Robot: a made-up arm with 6 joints.
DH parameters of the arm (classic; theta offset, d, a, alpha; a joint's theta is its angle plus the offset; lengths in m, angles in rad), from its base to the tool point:
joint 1: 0 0.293 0 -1.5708
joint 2: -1.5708 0 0.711 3.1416
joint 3: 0 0 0 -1.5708
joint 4: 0 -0.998 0 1.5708
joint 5: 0 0.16 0 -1.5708
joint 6: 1.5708 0 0 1.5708
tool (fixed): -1.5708 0 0 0
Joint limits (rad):
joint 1: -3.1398..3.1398
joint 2: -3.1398..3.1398
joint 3: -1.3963..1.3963
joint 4: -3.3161..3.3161
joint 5: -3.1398..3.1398
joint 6: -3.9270..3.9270
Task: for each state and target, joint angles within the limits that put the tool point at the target. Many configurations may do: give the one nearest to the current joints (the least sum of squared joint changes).
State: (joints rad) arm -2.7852 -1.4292 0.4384 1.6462 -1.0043 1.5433
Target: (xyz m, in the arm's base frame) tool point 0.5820 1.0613 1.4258
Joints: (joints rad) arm -2.0746 -1.1458 0.8564 1.5539 -1.0043 1.5433
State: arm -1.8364 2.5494 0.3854 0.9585 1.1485 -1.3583
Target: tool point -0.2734 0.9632 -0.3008
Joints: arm -1.4009 3.1378 -0.2396 0.8414 1.1485 -1.3583
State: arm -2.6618 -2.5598 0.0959 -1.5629 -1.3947 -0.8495
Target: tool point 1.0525 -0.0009 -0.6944
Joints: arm -3.1321 -3.0265 0.5555 -1.6389 -1.3947 -0.8495
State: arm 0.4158 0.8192 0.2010 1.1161 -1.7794 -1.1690
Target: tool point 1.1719 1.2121 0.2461
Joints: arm 0.8350 1.3591 1.0139 1.2191 -1.7794 -1.1690
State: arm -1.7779 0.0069 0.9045 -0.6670 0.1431 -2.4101
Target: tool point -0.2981 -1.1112 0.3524
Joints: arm -1.7339 0.4689 -0.0282 -0.7803 0.1431 -2.4101
